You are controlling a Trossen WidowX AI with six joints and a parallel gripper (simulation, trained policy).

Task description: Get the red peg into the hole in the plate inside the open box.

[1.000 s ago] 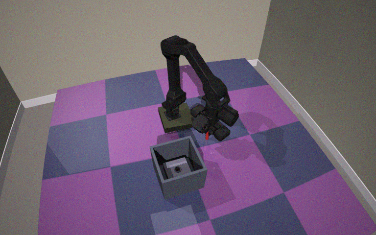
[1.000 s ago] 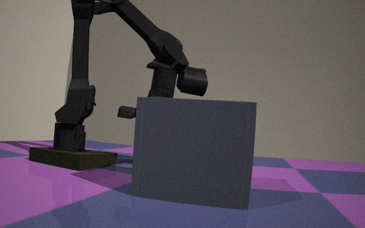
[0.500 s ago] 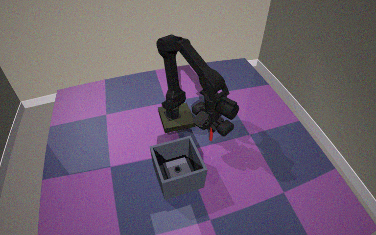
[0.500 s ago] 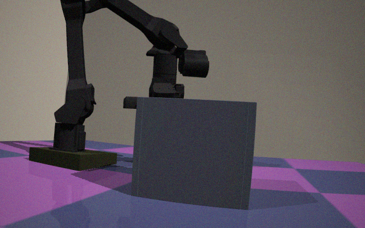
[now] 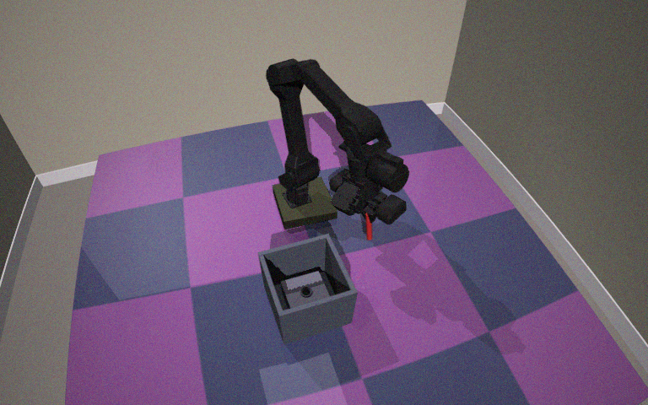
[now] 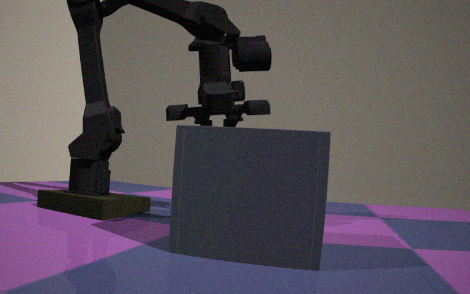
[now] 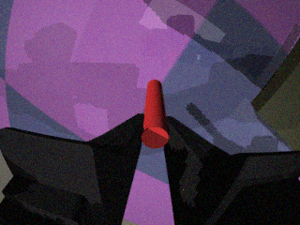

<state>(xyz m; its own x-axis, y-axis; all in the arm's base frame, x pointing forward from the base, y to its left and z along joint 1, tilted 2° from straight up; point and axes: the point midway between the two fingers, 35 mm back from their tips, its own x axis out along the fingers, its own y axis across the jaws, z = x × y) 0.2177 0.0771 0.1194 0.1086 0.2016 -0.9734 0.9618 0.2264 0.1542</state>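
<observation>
Right now my gripper tip is 210 mm to the left of the grey plate, 80 mm short of it and 70 mm above it. From my gripper tip the other things lie so: red peg (20 mm below).
</observation>
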